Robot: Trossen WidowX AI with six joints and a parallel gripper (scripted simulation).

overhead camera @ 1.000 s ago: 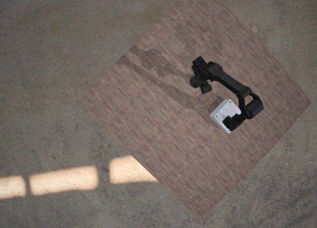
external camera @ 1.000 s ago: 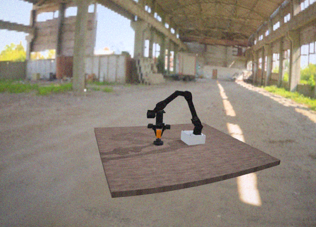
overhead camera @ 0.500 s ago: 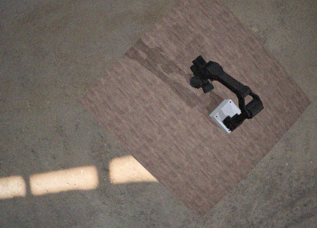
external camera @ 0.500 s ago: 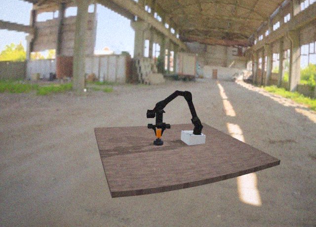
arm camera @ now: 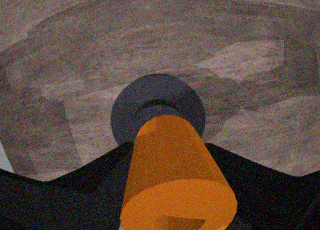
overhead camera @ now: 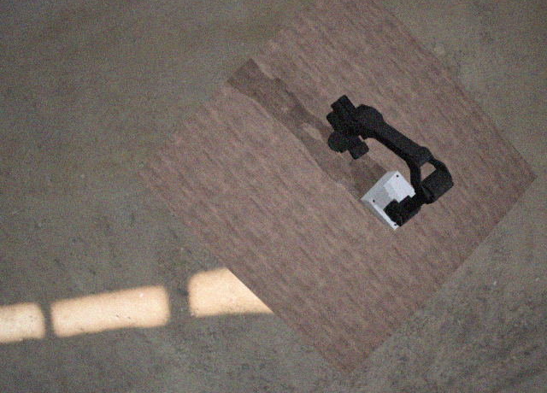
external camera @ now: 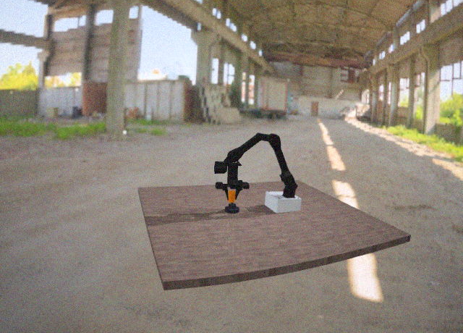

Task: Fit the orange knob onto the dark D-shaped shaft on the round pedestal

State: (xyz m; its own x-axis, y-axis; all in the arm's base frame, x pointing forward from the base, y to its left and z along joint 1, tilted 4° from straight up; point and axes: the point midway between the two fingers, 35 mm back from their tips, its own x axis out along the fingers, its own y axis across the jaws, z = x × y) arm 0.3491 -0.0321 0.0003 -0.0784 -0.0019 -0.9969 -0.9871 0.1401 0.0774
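Now: gripper tip 20 mm below the orange knob. Round my gripper tip: dark round pedestal: 40 mm below.
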